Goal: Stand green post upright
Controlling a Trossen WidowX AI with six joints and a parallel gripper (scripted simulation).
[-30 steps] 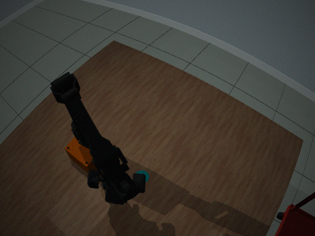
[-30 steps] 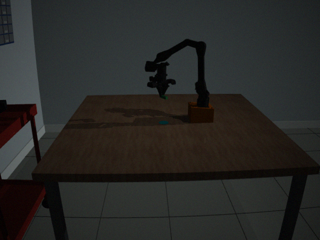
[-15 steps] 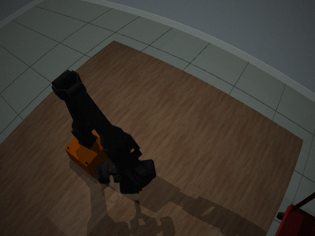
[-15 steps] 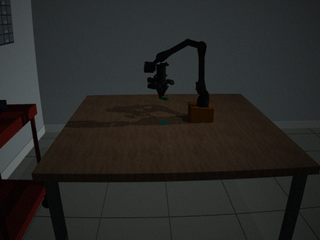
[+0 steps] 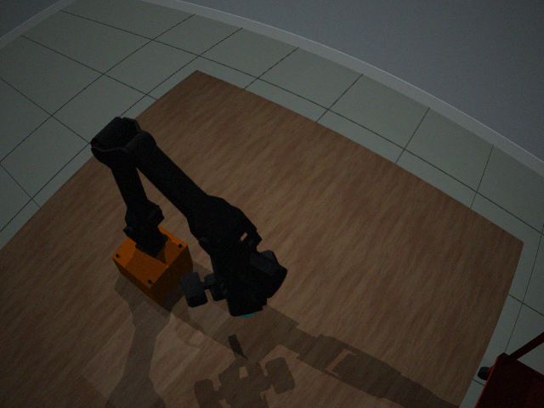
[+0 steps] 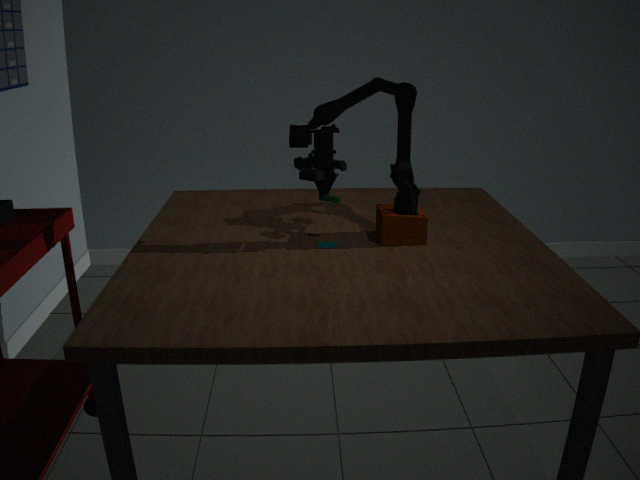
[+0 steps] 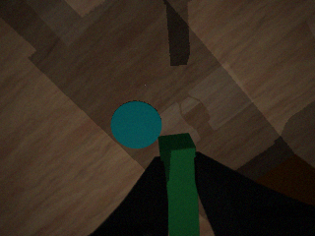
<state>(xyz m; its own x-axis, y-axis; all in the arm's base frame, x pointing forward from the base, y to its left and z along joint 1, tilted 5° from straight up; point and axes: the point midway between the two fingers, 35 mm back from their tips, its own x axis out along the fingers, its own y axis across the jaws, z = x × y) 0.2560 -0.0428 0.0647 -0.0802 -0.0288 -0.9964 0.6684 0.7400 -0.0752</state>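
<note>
My gripper tip is 140 mm above the cyan circle and 40 mm to the right of it. From my gripper tip the other things lie so: green post 20 mm behind, 10 mm to the left.
</note>
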